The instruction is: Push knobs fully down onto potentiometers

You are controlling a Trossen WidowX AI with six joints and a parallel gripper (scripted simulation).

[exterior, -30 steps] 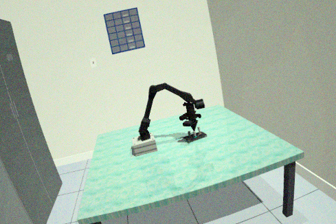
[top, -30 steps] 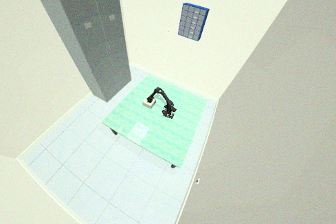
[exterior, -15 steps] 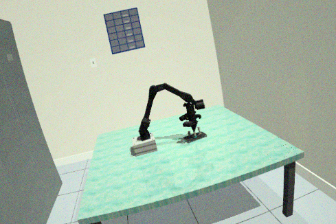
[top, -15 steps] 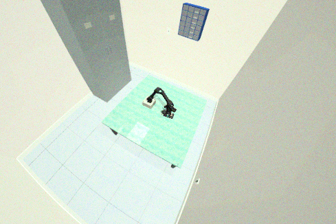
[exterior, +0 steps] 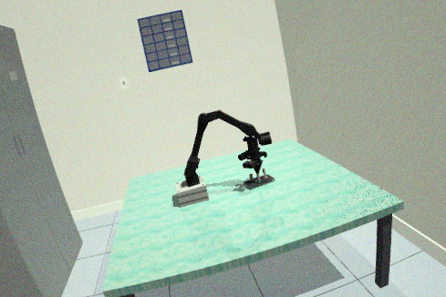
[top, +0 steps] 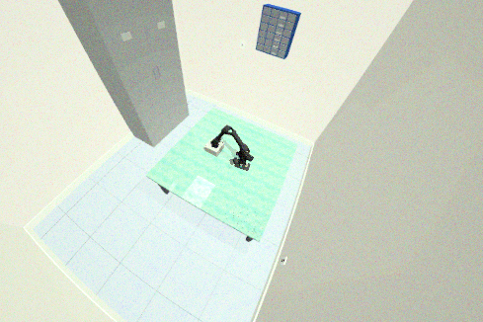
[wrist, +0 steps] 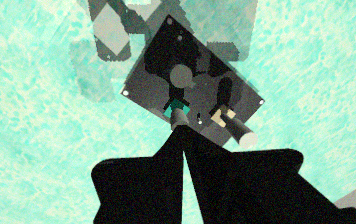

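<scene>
The grey round knob is 20 mm below my gripper tip. From my gripper tip the other things lie so: teal potentiometer 30 mm below.
</scene>
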